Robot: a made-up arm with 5 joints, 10 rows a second.
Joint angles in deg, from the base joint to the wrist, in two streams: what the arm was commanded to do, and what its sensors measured. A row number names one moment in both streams.
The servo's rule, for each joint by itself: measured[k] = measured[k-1] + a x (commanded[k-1-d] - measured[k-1]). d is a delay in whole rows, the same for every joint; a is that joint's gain. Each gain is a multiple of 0.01, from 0.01 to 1. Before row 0 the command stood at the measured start. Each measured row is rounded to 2 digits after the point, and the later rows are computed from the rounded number. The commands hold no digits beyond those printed.
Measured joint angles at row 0:
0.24, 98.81, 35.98, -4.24, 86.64
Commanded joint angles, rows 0 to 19:
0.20, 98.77, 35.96, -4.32, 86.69
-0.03, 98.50, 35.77, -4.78, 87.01
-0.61, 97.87, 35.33, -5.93, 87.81
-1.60, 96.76, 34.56, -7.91, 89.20
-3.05, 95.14, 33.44, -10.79, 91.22
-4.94, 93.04, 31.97, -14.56, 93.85
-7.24, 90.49, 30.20, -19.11, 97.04
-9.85, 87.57, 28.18, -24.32, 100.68
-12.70, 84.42, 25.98, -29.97, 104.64
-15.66, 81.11, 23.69, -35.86, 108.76
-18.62, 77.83, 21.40, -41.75, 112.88
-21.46, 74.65, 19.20, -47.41, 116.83
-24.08, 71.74, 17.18, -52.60, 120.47
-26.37, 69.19, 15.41, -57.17, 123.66
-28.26, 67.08, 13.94, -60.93, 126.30
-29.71, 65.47, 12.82, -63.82, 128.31
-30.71, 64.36, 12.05, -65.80, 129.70
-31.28, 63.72, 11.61, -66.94, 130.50
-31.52, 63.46, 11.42, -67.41, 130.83
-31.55, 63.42, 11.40, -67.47, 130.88
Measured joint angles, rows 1 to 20:
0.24, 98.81, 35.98, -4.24, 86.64
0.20, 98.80, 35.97, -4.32, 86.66
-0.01, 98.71, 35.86, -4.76, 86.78
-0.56, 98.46, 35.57, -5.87, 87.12
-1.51, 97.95, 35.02, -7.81, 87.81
-2.91, 97.11, 34.17, -10.64, 88.94
-4.76, 95.89, 32.98, -14.36, 90.56
-7.02, 94.27, 31.48, -18.87, 92.70
-9.60, 92.26, 29.70, -24.05, 95.33
-12.42, 89.91, 27.69, -29.67, 98.40
-15.37, 87.27, 25.53, -35.55, 101.82
-18.33, 84.44, 23.30, -41.44, 105.47
-21.18, 81.50, 21.09, -47.11, 109.22
-23.82, 78.57, 18.98, -52.33, 112.93
-26.14, 75.76, 17.05, -56.93, 116.47
-28.07, 73.16, 15.37, -60.73, 119.71
-29.56, 70.85, 13.99, -63.67, 122.55
-30.61, 68.90, 12.94, -65.69, 124.91
-31.22, 67.35, 12.22, -66.88, 126.75
-31.49, 66.18, 11.79, -67.38, 128.10
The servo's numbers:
d 1
a 0.91 0.30 0.54 0.95 0.33

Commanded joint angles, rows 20 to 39:
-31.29, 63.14, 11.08, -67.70, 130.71
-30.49, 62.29, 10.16, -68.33, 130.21
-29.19, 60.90, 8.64, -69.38, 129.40
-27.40, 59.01, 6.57, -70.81, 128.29
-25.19, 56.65, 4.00, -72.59, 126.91
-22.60, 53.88, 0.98, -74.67, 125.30
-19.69, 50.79, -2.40, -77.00, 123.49
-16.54, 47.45, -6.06, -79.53, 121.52
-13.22, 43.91, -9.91, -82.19, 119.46
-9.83, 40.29, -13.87, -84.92, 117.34
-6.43, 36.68, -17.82, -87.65, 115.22
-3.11, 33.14, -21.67, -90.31, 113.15
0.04, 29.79, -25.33, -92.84, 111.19
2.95, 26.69, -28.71, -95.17, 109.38
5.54, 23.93, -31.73, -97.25, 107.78
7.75, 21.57, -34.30, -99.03, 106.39
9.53, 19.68, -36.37, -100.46, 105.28
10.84, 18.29, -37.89, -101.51, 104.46
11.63, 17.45, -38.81, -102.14, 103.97
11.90, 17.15, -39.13, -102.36, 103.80
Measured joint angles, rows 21 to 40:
-31.54, 65.35, 11.58, -67.47, 129.02
-31.31, 64.69, 11.31, -67.69, 129.58
-30.56, 63.97, 10.69, -68.30, 129.79
-29.31, 63.05, 9.58, -69.33, 129.66
-27.57, 61.84, 7.95, -70.74, 129.21
-25.40, 60.28, 5.82, -72.50, 128.45
-22.85, 58.36, 3.21, -74.56, 127.41
-19.97, 56.09, 0.18, -76.88, 126.12
-16.85, 53.50, -3.19, -79.40, 124.60
-13.55, 50.62, -6.82, -82.05, 122.90
-10.16, 47.52, -10.63, -84.78, 121.07
-6.77, 44.27, -14.51, -87.51, 119.14
-3.44, 40.93, -18.38, -90.17, 117.16
-0.27, 37.59, -22.13, -92.71, 115.19
2.66, 34.32, -25.68, -95.05, 113.27
5.28, 31.20, -28.95, -97.14, 111.46
7.53, 28.31, -31.84, -98.94, 109.79
9.35, 25.72, -34.29, -100.38, 108.30
10.71, 23.49, -36.23, -101.45, 107.03
11.55, 21.68, -37.62, -102.11, 106.02

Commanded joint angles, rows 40 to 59:
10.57, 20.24, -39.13, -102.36, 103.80
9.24, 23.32, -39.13, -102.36, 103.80
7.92, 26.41, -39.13, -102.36, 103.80
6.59, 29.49, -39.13, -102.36, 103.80
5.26, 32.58, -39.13, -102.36, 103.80
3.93, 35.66, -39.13, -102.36, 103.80
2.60, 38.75, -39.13, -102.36, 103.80
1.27, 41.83, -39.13, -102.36, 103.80
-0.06, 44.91, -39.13, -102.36, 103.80
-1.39, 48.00, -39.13, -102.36, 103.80
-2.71, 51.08, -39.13, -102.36, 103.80
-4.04, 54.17, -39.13, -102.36, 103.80
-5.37, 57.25, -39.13, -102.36, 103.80
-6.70, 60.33, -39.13, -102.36, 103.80
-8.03, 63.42, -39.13, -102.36, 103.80
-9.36, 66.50, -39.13, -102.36, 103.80
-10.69, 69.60, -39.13, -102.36, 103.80
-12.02, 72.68, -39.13, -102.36, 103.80
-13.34, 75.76, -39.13, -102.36, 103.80
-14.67, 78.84, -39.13, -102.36, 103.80
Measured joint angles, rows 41 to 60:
11.87, 20.32, -38.44, -102.35, 105.29
10.69, 20.30, -38.81, -102.36, 104.80
9.37, 21.21, -38.98, -102.36, 104.47
8.05, 22.77, -39.06, -102.36, 104.25
6.72, 24.79, -39.10, -102.36, 104.10
5.39, 27.13, -39.12, -102.36, 104.00
4.06, 29.69, -39.13, -102.36, 103.93
2.73, 32.41, -39.13, -102.36, 103.89
1.40, 35.24, -39.13, -102.36, 103.86
0.07, 38.14, -39.13, -102.36, 103.84
-1.26, 41.10, -39.13, -102.36, 103.83
-2.58, 44.09, -39.13, -102.36, 103.82
-3.91, 47.11, -39.13, -102.36, 103.81
-5.24, 50.15, -39.13, -102.36, 103.81
-6.57, 53.20, -39.13, -102.36, 103.81
-7.90, 56.27, -39.13, -102.36, 103.81
-9.23, 59.34, -39.13, -102.36, 103.81
-10.56, 62.42, -39.13, -102.36, 103.81
-11.89, 65.50, -39.13, -102.36, 103.81
-13.21, 68.58, -39.13, -102.36, 103.81

